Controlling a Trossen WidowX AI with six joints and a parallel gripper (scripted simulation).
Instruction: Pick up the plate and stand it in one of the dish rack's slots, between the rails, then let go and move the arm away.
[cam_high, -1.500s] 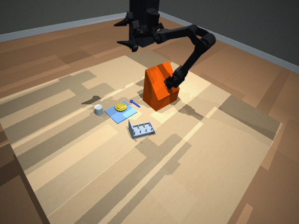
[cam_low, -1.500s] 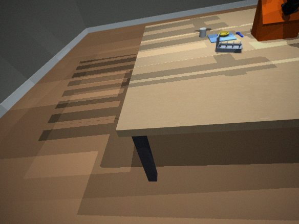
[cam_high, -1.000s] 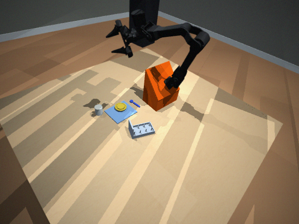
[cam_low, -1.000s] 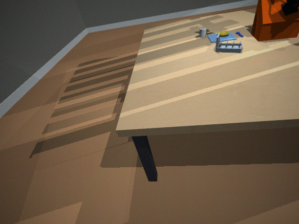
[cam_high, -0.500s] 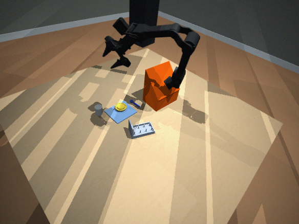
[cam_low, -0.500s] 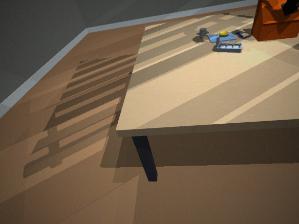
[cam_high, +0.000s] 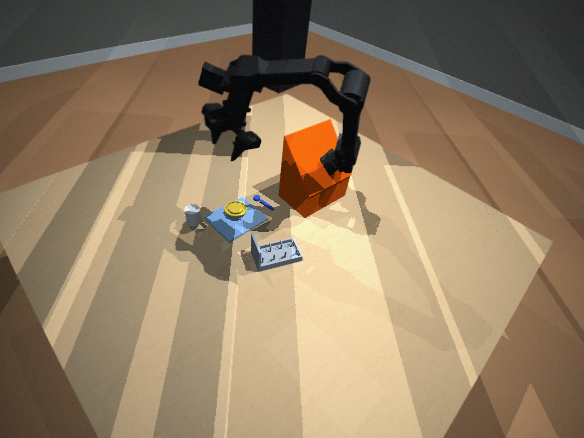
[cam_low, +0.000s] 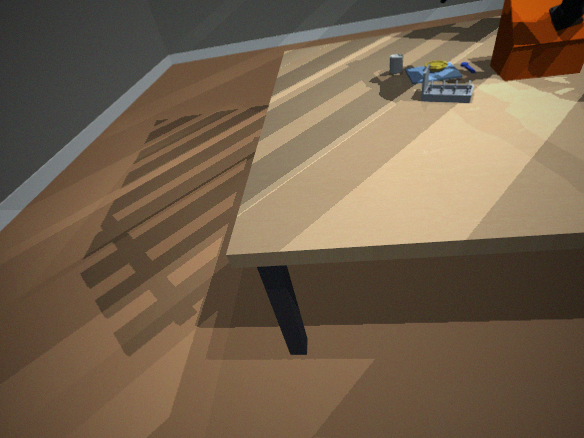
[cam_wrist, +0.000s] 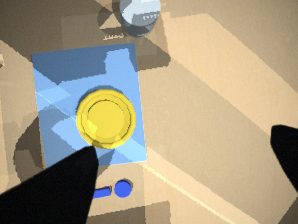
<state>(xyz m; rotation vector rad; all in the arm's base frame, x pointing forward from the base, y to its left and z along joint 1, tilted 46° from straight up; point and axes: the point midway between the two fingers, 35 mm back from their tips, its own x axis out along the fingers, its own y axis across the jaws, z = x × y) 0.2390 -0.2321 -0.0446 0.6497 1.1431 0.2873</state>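
Now: the yellow plate 18 cm below my gripper tip and 5 cm to the left of it. From my gripper tip the other things lie so: cup 18 cm below, 12 cm ahead, 1 cm to the right; then light blue mat 20 cm below, 7 cm to the left, 2 cm ahead; then small blue spoon 20 cm below, 9 cm behind, 7 cm to the left.
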